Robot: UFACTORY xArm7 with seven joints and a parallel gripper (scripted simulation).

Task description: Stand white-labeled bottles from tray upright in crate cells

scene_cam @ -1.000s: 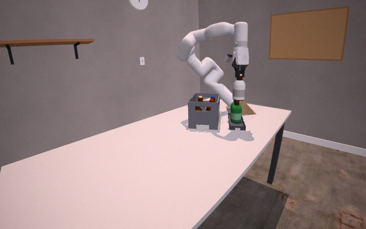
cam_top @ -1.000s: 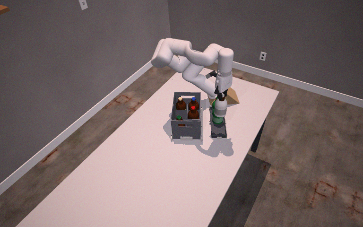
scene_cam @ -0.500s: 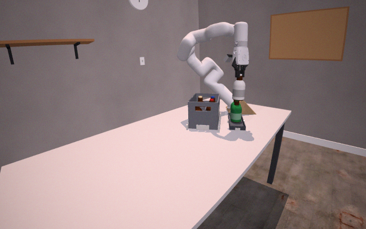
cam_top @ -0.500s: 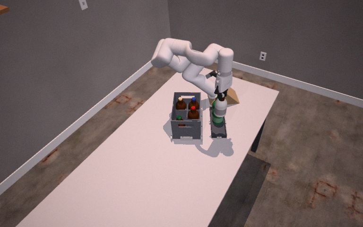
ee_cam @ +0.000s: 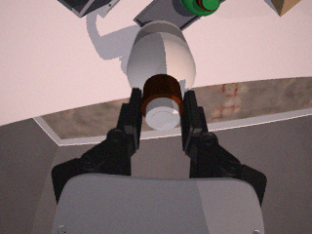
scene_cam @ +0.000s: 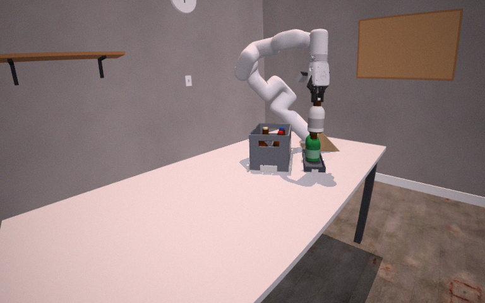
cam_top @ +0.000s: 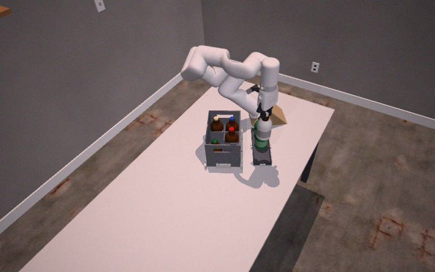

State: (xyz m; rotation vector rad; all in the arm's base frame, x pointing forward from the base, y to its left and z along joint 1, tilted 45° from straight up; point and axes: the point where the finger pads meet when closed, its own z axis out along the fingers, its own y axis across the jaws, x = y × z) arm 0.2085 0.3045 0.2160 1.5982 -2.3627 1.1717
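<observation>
The white-labeled bottle lies 8 cm below my hand. Also, from my hand: grey crate 25 cm below, 22 cm to the right, 2 cm behind; then dark tray 32 cm below, 9 cm behind, 2 cm to the right.
</observation>
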